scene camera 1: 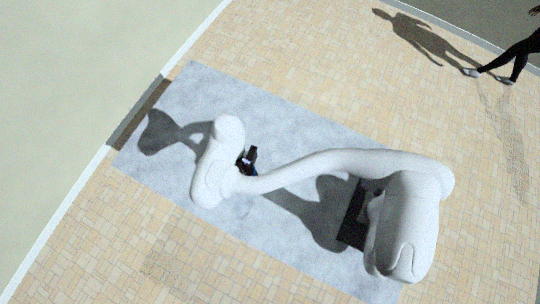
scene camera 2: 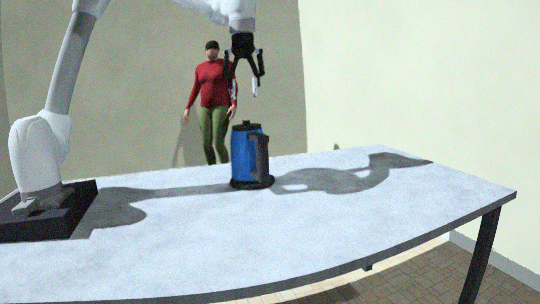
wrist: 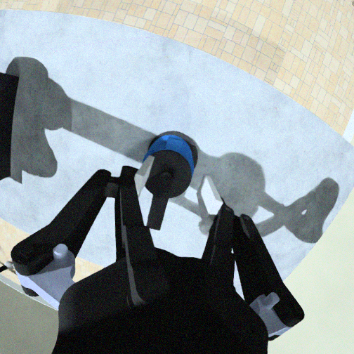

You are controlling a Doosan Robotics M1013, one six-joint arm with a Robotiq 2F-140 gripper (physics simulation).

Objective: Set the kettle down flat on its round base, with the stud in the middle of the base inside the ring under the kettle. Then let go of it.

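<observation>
The blue kettle point(scene camera 2: 242, 157) point(wrist: 171, 144) with a black lid and dark handle stands upright on its round black base point(scene camera 2: 270, 182) point(wrist: 193, 147). It looks level, with no visible tilt. In the scene camera 1 view, part of the kettle's handle point(scene camera 1: 253, 152) shows beside the arm's wrist. The stud and the ring under the kettle are hidden, so their fit cannot be seen directly. My gripper point(scene camera 2: 244, 92) point(wrist: 175, 175) is open and empty, clear above the lid, its pale fingertips apart and not touching the kettle.
The pale table point(scene camera 1: 280, 125) point(scene camera 2: 200, 255) point(wrist: 100, 50) carries the arm's black mounting block point(scene camera 1: 351, 217) point(scene camera 2: 40, 227) point(wrist: 6, 125) at one end. Shadows of the arm fall across the tabletop. A person in a red top point(scene camera 2: 214, 85) stands behind the table.
</observation>
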